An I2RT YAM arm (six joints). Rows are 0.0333 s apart.
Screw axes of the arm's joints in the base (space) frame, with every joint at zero. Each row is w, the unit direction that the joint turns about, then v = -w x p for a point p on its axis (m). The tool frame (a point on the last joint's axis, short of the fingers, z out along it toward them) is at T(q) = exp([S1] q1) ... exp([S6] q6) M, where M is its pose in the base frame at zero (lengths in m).
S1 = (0, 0, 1, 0, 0, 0)
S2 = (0, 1, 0, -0.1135, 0, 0.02)
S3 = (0, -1, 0, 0.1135, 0, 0.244)
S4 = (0, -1, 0, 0.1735, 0, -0.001)
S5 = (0, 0, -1, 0, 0.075, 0)
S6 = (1, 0, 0, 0, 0.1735, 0)
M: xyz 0.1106 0 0.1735 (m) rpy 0 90 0 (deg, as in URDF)
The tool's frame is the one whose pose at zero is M.
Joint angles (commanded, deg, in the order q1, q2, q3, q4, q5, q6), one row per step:
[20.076 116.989 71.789 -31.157 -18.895 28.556]
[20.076 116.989 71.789 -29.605 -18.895 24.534]
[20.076 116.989 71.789 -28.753 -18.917 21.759]
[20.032 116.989 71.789 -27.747 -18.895 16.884]
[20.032 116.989 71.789 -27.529 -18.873 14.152]
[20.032 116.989 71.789 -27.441 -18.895 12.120]
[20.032 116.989 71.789 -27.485 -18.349 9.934]
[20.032 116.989 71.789 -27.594 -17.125 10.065]
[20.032 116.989 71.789 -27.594 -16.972 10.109]
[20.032 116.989 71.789 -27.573 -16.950 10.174]
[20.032 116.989 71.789 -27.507 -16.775 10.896]
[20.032 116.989 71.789 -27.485 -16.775 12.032]
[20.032 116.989 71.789 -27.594 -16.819 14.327]
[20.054 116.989 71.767 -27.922 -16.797 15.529]
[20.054 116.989 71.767 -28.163 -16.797 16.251]
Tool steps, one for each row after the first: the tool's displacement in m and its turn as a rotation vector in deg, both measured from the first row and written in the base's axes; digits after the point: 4 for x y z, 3 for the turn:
[0.0027 0.0010 0.0007 0.090 -3.006 3.686]
[0.0041 0.0015 0.0012 0.053 -4.882 6.223]
[0.0059 0.0018 0.0017 -0.285 -7.747 10.610]
[0.0063 0.0020 0.0018 -0.597 -9.025 13.094]
[0.0064 0.0020 0.0019 -0.815 -9.895 14.951]
[0.0065 0.0017 0.0017 -1.629 -10.803 16.831]
[0.0066 0.0010 0.0015 -2.814 -10.876 16.453]
[0.0067 0.0009 0.0014 -2.956 -10.889 16.380]
[0.0067 0.0009 0.0014 -2.964 -10.889 16.314]
[0.0069 0.0009 0.0014 -3.023 -10.719 15.609]
[0.0069 0.0009 0.0015 -2.867 -10.318 14.564]
[0.0067 0.0008 0.0014 -2.545 -9.349 12.470]
[0.0060 0.0007 0.0011 -2.491 -8.567 11.398]
[0.0056 0.0006 0.0010 -2.459 -8.066 10.744]

